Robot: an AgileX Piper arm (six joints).
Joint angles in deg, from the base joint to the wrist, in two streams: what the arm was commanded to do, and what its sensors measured. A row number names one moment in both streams.
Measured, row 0: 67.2 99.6 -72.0 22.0 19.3 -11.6
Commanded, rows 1 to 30: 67.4 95.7 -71.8 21.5 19.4 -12.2; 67.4 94.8 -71.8 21.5 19.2 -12.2; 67.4 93.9 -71.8 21.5 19.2 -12.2; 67.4 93.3 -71.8 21.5 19.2 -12.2; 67.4 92.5 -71.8 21.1 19.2 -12.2; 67.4 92.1 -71.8 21.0 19.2 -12.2; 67.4 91.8 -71.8 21.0 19.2 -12.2; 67.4 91.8 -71.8 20.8 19.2 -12.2; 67.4 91.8 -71.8 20.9 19.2 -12.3; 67.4 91.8 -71.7 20.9 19.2 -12.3; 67.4 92.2 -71.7 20.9 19.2 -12.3; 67.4 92.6 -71.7 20.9 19.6 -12.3; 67.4 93.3 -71.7 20.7 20.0 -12.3; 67.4 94.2 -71.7 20.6 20.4 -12.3; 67.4 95.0 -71.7 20.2 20.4 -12.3; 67.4 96.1 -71.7 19.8 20.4 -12.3; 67.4 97.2 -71.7 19.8 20.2 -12.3; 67.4 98.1 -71.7 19.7 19.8 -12.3; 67.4 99.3 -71.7 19.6 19.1 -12.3; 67.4 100.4 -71.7 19.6 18.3 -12.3; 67.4 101.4 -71.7 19.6 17.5 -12.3; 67.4 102.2 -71.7 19.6 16.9 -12.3; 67.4 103.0 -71.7 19.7 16.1 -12.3; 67.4 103.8 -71.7 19.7 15.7 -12.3; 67.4 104.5 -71.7 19.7 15.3 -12.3; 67.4 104.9 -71.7 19.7 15.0 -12.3; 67.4 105.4 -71.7 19.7 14.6 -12.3; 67.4 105.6 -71.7 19.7 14.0 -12.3; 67.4 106.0 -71.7 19.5 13.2 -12.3; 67.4 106.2 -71.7 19.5 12.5 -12.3
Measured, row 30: 67.2 104.7 -71.7 20.1 13.0 -11.8
